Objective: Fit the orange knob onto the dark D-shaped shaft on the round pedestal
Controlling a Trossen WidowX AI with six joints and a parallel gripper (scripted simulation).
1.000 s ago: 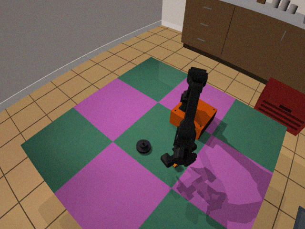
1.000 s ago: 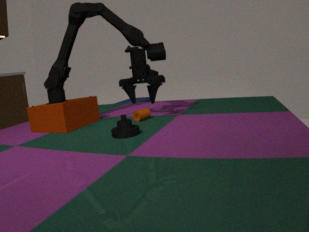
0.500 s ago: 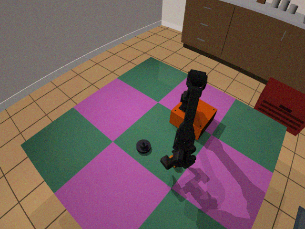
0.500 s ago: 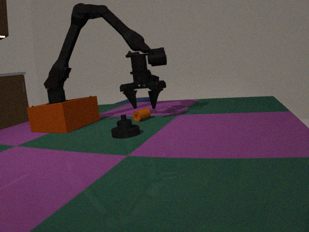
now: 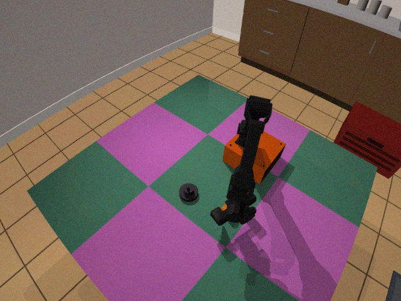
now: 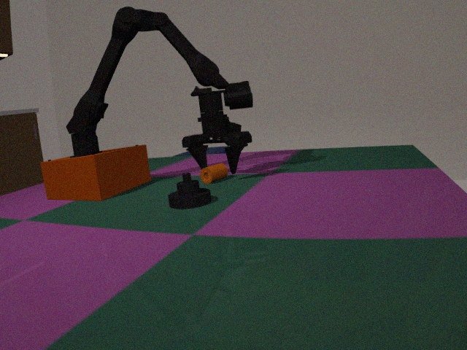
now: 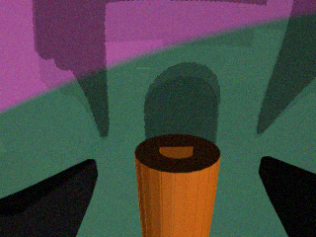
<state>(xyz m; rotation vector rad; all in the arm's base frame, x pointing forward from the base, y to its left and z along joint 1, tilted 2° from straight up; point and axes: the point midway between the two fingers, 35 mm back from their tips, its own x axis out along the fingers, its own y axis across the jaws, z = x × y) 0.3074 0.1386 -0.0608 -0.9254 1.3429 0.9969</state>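
Now: gripper tip 1 cm past the orange knob and 2 cm to the left of it. Also, from my gripper tip: pedestal 1 cm ahead, 21 cm to the right, 1 cm above.
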